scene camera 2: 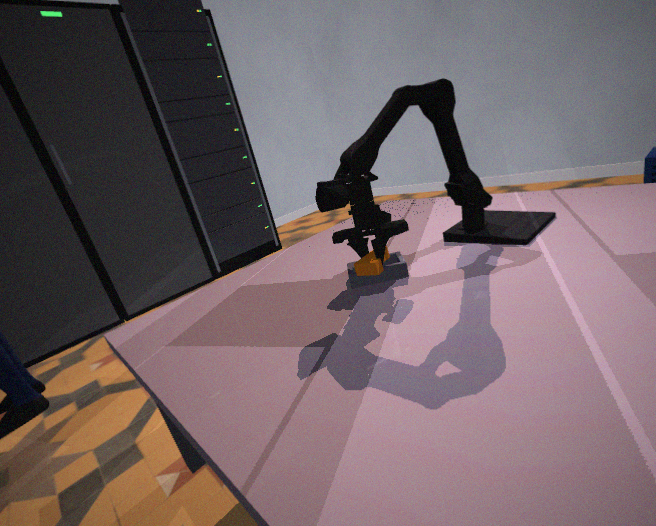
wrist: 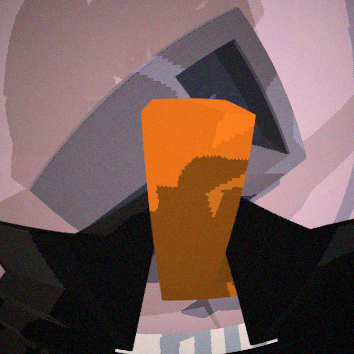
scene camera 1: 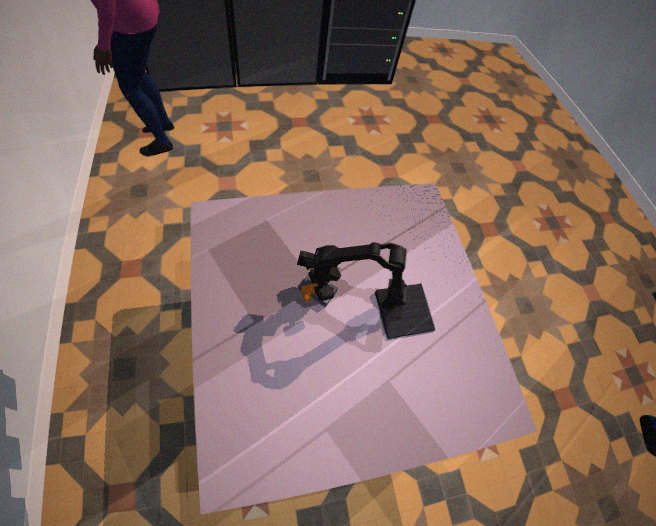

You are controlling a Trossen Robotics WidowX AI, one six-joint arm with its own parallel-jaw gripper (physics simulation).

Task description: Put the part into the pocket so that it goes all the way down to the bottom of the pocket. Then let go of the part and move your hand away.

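Frame: origin at the arm's base, x back, y right, z up, level; centimetres.
Where they show: gripper, fingertip midpoint: (wrist: 186, 195) (scene camera 1: 315, 290); arm's base at its link origin: (scene camera 2: 473, 225) (scene camera 1: 394, 299).
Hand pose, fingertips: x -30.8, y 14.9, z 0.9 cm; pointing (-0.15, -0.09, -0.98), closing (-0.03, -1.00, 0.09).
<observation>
Each offset is from my fingertips to the top centre of the thing. Level surfaces: height alone.
The orange part {dx -0.5, dy -1.3, dz +3.7 cm} (scene camera 1: 309, 291) (scene camera 2: 369, 265) (wrist: 195, 150) is a block held between the two black fingers of my gripper (scene camera 2: 373, 258) (wrist: 186, 195), which is shut on it. The grey block with the pocket {dx +1.7, dy +0.9, dz +0.3 cm} (scene camera 2: 399, 269) (wrist: 100, 150) sits on the table under the part. In the wrist view the dark pocket opening (wrist: 220, 75) shows beyond the part's far end and to its right, and the part lies across the block's top at an angle to the pocket. The part's underside is hidden, so how deep it reaches cannot be told.
The arm's base plate (scene camera 1: 407, 315) (scene camera 2: 498, 227) stands on the pink table {dz -3.3 cm} (scene camera 1: 262, 454) (scene camera 2: 465, 438), to the right of the grey block. Dark cabinets (scene camera 1: 276, 43) (scene camera 2: 60, 164) stand beyond the table. A person in a pink top (scene camera 1: 134, 16) stands at the back left of scene camera 1.
</observation>
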